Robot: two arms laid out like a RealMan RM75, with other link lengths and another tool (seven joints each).
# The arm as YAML. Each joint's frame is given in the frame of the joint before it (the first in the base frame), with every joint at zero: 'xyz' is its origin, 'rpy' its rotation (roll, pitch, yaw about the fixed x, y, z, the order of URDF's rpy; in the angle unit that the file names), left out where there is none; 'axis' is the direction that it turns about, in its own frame. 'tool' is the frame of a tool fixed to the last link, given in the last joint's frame.
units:
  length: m
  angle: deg
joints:
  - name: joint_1
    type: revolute
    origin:
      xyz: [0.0, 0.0, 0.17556]
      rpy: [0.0, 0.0, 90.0]
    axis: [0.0, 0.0, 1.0]
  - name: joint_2
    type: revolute
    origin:
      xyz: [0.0, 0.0, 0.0]
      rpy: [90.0, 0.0, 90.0]
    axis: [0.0, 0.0, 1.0]
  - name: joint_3
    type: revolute
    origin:
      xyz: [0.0, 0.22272, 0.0]
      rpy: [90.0, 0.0, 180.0]
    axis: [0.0, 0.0, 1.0]
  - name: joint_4
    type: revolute
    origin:
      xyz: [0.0, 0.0, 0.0]
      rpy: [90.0, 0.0, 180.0]
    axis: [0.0, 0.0, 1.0]
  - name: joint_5
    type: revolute
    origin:
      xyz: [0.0, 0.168, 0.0]
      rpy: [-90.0, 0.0, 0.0]
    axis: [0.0, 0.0, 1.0]
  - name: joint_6
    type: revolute
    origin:
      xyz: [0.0, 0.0, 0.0]
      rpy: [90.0, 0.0, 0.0]
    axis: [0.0, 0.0, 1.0]
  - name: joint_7
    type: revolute
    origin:
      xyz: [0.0, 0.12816, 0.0]
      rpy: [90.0, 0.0, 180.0]
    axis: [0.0, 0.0, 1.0]
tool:
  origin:
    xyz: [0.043, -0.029, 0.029]
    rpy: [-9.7, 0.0, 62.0]
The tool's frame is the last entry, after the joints.
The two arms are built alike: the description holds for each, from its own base.
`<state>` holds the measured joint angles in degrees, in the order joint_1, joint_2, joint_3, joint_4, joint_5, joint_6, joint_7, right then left.
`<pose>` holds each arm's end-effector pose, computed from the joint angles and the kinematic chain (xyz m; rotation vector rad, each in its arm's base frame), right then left.
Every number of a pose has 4 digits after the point. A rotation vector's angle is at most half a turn.
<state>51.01 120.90 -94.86 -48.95 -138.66 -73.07 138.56 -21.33 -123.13 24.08 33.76 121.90 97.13 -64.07</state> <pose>0.1925 0.3147 -0.1231 -2.1387 1.9694 -0.2620 -0.2223 0.2675 -0.0424 -2.5633 0.8094 -0.4091</pose>
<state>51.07 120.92 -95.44 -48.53 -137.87 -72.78 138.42 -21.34 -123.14 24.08 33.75 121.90 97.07 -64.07</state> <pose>0.1925 0.3132 -0.1253 -2.1448 1.9753 -0.2662 -0.2223 0.2676 -0.0425 -2.5633 0.8088 -0.4083</pose>
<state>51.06 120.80 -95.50 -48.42 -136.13 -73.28 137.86 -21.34 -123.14 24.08 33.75 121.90 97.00 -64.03</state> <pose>0.1908 0.3104 -0.1275 -2.1592 2.0004 -0.2660 -0.2224 0.2677 -0.0425 -2.5630 0.8089 -0.4064</pose>
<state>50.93 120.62 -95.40 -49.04 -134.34 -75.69 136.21 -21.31 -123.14 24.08 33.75 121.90 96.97 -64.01</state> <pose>0.1883 0.3050 -0.1280 -2.2003 2.0174 -0.3021 -0.2226 0.2676 -0.0425 -2.5630 0.8083 -0.4054</pose>
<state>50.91 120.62 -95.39 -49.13 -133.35 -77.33 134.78 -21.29 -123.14 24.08 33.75 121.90 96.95 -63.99</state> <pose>0.1874 0.3010 -0.1287 -2.2322 2.0230 -0.3368 -0.2228 0.2676 -0.0425 -2.5630 0.8081 -0.4047</pose>
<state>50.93 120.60 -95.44 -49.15 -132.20 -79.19 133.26 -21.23 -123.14 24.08 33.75 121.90 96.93 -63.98</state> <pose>0.1865 0.2963 -0.1294 -2.2671 2.0301 -0.3773 -0.2231 0.2674 -0.0425 -2.5632 0.8067 -0.4038</pose>
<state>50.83 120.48 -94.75 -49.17 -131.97 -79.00 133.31 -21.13 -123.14 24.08 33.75 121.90 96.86 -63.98</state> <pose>0.1862 0.2975 -0.1287 -2.2604 2.0434 -0.3541 -0.2237 0.2671 -0.0426 -2.5638 0.8037 -0.4018</pose>
